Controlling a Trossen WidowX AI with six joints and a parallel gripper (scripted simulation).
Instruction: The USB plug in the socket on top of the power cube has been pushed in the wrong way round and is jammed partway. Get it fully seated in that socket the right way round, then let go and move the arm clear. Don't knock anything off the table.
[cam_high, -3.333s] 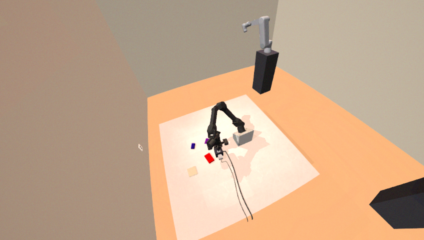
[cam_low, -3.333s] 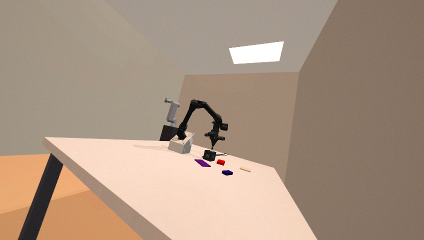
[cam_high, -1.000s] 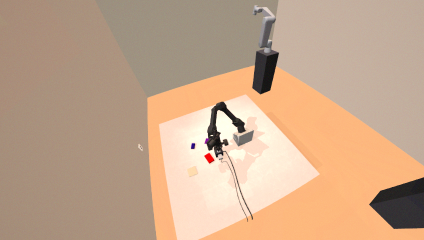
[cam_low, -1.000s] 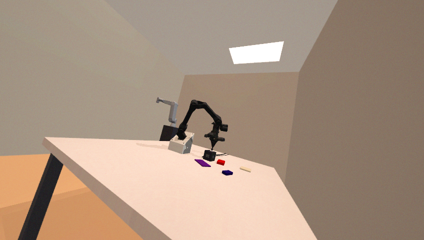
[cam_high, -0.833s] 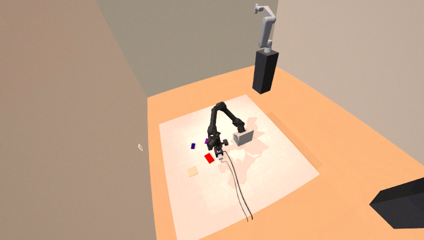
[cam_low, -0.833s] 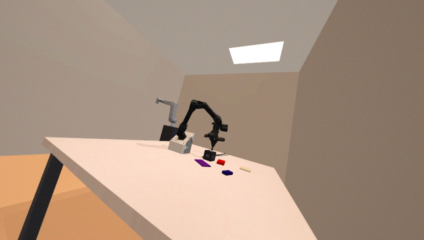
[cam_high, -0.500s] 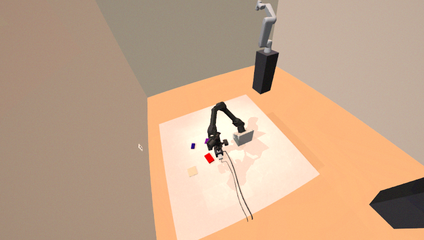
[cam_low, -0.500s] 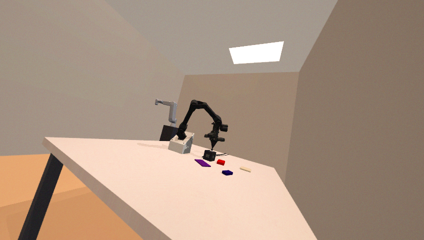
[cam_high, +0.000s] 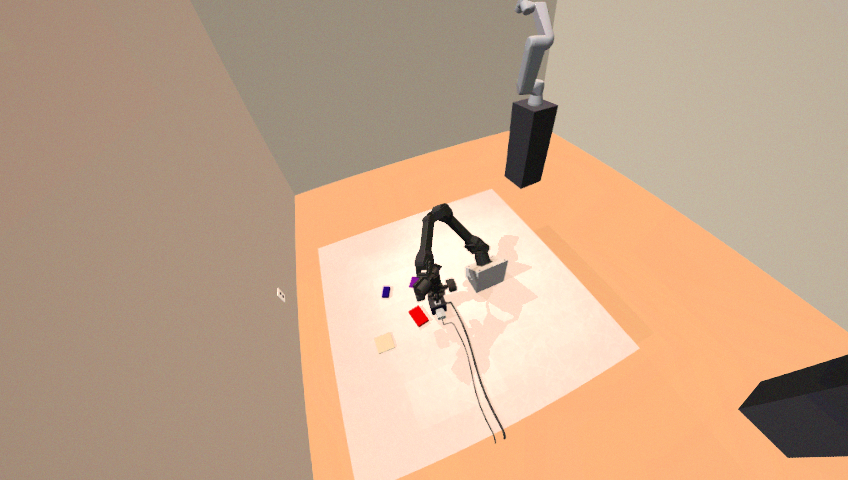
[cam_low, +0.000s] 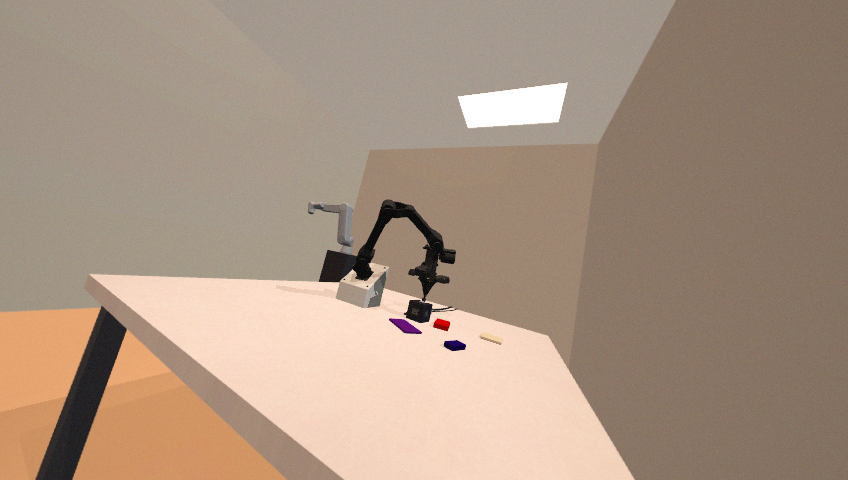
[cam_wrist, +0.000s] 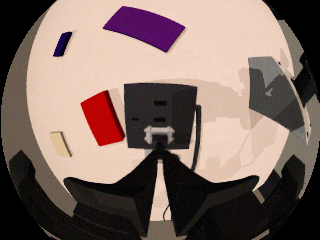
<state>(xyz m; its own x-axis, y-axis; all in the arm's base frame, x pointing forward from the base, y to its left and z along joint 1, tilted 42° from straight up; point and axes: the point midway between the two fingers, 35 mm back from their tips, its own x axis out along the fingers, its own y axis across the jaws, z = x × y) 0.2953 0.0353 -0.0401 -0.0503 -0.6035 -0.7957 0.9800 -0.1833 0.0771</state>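
My gripper tip is 20 mm above the USB plug. The rest, counted from my gripper tip: red block 100 mm ahead, 10 mm to the right, 100 mm below; then purple tile 180 mm to the right, 100 mm below; then dark blue block 200 mm ahead, 230 mm to the right, 100 mm below.
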